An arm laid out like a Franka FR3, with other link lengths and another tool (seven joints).
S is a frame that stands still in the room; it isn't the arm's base.
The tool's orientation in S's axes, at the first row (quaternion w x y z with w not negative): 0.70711 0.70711 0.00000 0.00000
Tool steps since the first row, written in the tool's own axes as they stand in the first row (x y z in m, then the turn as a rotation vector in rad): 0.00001 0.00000 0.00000 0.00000 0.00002 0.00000; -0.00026 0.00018 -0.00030 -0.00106 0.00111 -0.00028; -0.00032 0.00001 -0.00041 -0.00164 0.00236 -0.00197; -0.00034 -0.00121 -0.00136 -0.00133 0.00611 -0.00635; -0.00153 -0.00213 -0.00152 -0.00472 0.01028 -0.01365; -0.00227 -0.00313 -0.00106 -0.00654 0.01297 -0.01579; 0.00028 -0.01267 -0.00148 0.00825 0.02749 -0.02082; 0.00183 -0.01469 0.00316 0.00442 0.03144 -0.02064; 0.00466 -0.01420 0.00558 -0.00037 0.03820 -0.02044; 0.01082 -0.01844 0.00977 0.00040 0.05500 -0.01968
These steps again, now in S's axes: 0.00001 0.00000 0.00000 0.00000 0.00000 0.00002; -0.00026 0.00030 0.00018 -0.00106 0.00028 0.00111; -0.00032 0.00041 0.00001 -0.00164 0.00197 0.00236; -0.00034 0.00136 -0.00121 -0.00133 0.00635 0.00611; -0.00153 0.00152 -0.00213 -0.00472 0.01365 0.01028; -0.00227 0.00106 -0.00313 -0.00654 0.01579 0.01297; 0.00028 0.00148 -0.01267 0.00825 0.02082 0.02749; 0.00183 -0.00316 -0.01469 0.00442 0.02064 0.03144; 0.00466 -0.00558 -0.01420 -0.00037 0.02044 0.03820; 0.01082 -0.00977 -0.01844 0.00040 0.01968 0.05500
